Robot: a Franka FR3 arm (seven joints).
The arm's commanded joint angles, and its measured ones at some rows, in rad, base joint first. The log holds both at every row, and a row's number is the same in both.
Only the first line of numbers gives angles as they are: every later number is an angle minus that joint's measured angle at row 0.
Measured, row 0:
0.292, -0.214, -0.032, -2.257, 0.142, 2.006, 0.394
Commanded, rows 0 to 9:
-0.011, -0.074, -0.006, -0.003, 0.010, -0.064, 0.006
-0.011, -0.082, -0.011, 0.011, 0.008, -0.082, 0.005
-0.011, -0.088, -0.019, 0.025, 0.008, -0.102, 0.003
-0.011, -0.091, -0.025, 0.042, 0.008, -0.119, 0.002
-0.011, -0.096, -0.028, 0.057, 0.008, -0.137, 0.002
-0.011, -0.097, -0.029, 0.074, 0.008, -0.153, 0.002
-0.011, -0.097, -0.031, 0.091, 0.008, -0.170, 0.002
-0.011, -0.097, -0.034, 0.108, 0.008, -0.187, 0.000
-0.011, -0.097, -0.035, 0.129, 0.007, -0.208, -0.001
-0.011, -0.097, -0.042, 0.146, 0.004, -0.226, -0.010
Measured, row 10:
-0.001, -0.098, -0.036, 0.087, 0.000, -0.158, 0.001
